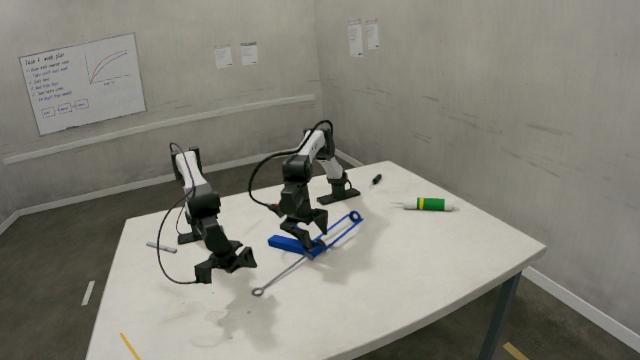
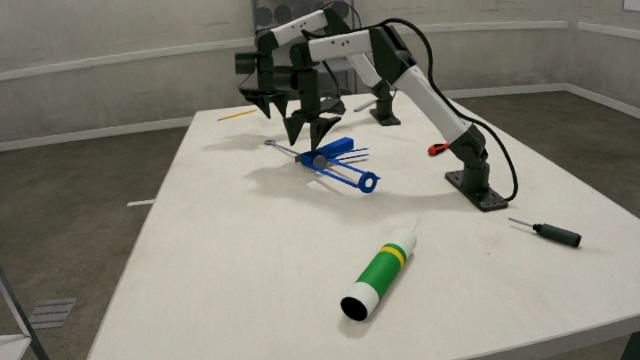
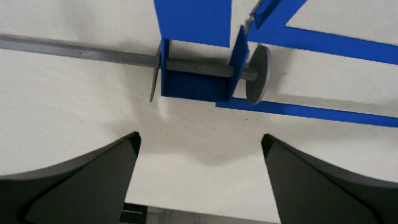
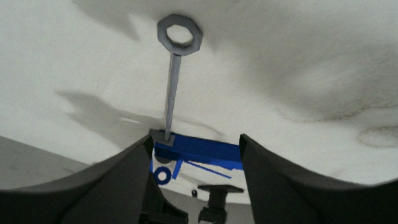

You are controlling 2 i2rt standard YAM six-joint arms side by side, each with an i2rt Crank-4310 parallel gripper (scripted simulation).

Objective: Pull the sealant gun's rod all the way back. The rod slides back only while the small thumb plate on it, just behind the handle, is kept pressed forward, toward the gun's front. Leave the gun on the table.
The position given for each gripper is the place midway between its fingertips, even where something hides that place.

In view: the left gripper (image 2: 302, 148), the right gripper (image 2: 277, 118), a blue sealant gun (image 2: 343, 145) and a dark screwdriver (image 2: 552, 232).
The blue sealant gun shows as well in image 1 (image 1: 280, 242), in image 3 (image 3: 215, 30) and in image 4 (image 4: 189, 149). The left gripper is seen too in image 1 (image 1: 318, 242) and in image 3 (image 3: 201, 135). The right gripper is seen too in image 1 (image 1: 249, 266) and in image 4 (image 4: 195, 137). Image 3 does not show the dark screwdriver: it is out of frame.
